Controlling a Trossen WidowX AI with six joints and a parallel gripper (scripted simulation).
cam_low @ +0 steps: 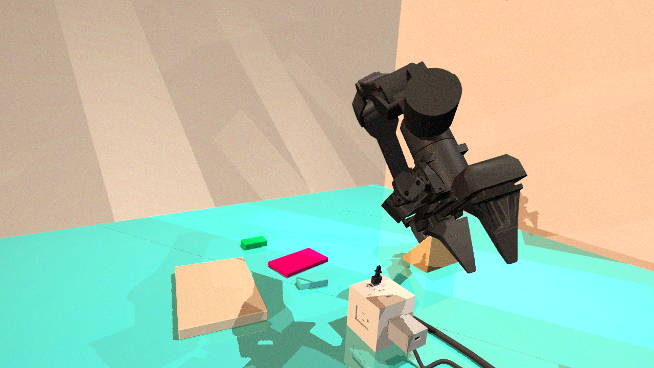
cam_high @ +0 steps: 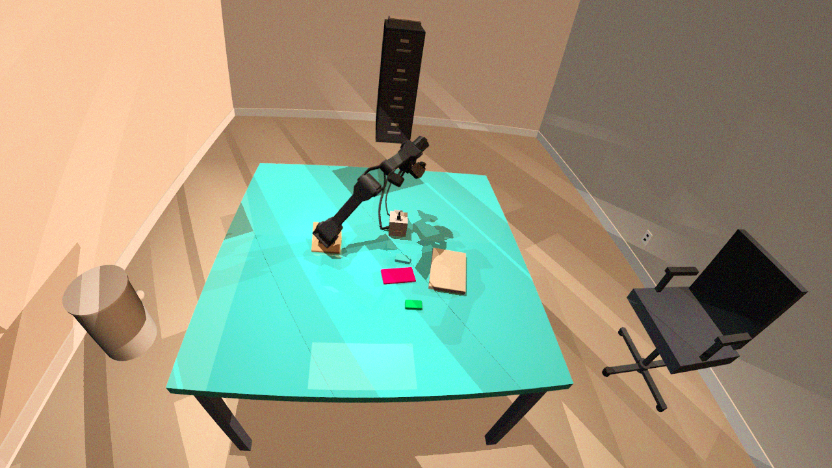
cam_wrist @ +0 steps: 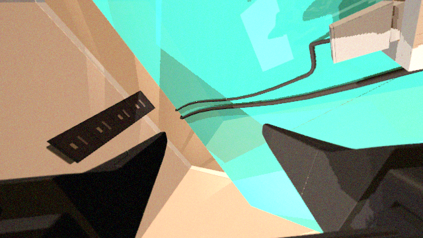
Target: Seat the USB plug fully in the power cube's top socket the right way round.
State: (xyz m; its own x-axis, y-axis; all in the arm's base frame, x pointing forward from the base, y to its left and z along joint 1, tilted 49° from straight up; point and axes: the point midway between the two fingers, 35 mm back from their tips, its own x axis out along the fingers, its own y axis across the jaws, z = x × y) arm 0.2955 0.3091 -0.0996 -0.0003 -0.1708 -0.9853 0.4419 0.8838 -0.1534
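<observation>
Right now the dark USB plug is 1 cm behind my gripper tip, 19 cm to the right of it and 10 cm below it. Also, from my gripper tip: USB socket: 1 cm behind, 19 cm to the right, 13 cm below; magenta block: 1 cm behind, 45 cm to the right, 19 cm below; small teal block: 1 cm ahead, 35 cm to the right, 19 cm below.
</observation>
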